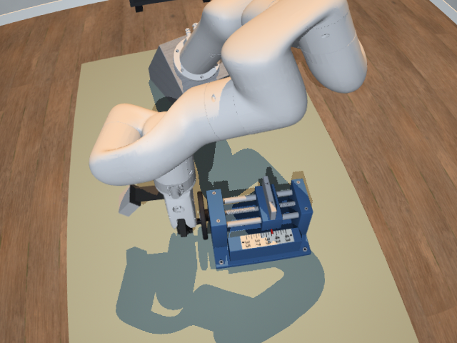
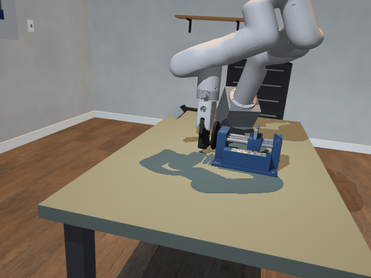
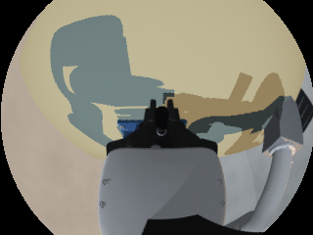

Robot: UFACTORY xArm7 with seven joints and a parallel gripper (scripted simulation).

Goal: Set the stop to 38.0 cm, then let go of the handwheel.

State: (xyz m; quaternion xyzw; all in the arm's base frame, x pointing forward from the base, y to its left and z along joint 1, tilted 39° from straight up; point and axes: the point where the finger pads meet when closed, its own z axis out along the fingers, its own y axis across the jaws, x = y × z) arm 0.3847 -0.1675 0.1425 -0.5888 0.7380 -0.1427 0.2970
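Right now my hand is 1 cm short of the handwheel, 2 cm to the right of it and 1 cm below it. Also, from my hand: stop plate: 5 cm ahead, 17 cm to the left, 5 cm above.
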